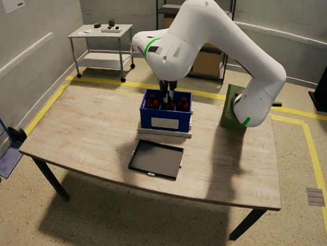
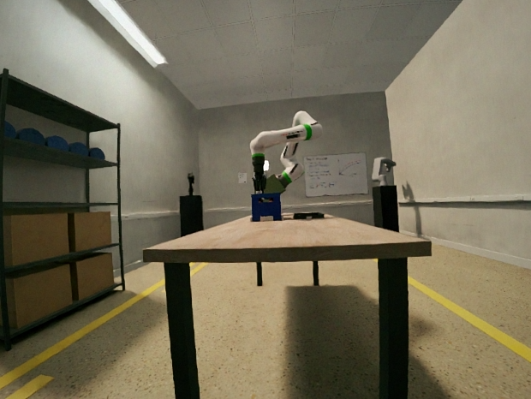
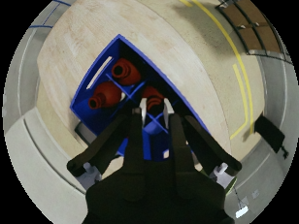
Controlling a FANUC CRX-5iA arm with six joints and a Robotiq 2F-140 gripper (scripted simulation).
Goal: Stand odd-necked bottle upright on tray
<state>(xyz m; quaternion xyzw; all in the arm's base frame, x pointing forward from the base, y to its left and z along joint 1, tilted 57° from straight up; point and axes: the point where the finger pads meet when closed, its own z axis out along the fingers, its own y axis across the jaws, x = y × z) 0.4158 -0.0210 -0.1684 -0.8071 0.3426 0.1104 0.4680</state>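
Now: the bottle 90 mm below my hand. Round my hand: dark tray 320 mm to the left, 160 mm below; blue crate 90 mm below, 40 mm to the left.
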